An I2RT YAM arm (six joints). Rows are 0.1 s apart.
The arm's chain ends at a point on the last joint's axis. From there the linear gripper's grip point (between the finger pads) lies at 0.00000 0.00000 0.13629 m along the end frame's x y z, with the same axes.
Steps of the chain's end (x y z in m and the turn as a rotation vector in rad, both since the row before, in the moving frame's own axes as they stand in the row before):
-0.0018, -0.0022, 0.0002, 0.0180, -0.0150, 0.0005
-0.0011, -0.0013, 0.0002, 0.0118, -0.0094, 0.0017
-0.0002, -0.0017, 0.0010, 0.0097, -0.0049, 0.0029
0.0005, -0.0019, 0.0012, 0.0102, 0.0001, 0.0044
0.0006, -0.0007, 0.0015, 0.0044, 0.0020, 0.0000
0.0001, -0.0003, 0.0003, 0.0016, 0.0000, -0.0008
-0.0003, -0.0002, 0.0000, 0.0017, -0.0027, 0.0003
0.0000, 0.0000, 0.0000, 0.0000, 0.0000, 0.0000
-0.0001, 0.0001, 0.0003, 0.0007, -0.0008, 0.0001
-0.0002, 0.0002, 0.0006, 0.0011, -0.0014, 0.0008
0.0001, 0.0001, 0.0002, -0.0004, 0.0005, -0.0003
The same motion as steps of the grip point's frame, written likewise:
-0.0038, -0.0047, 0.0002, 0.0180, -0.0150, 0.0005
-0.0024, -0.0029, 0.0002, 0.0118, -0.0094, 0.0017
-0.0009, -0.0030, 0.0010, 0.0097, -0.0049, 0.0029
0.0005, -0.0033, 0.0012, 0.0102, 0.0001, 0.0044
0.0009, -0.0013, 0.0015, 0.0044, 0.0020, 0.0000
0.0001, -0.0005, 0.0003, 0.0016, 0.0000, -0.0008
-0.0007, -0.0004, 0.0000, 0.0017, -0.0027, 0.0003
0.0000, 0.0000, 0.0000, 0.0000, 0.0000, 0.0000
-0.0002, 0.0000, 0.0003, 0.0007, -0.0008, 0.0001
-0.0004, 0.0001, 0.0006, 0.0011, -0.0014, 0.0008
0.0002, 0.0002, 0.0002, -0.0004, 0.0005, -0.0003

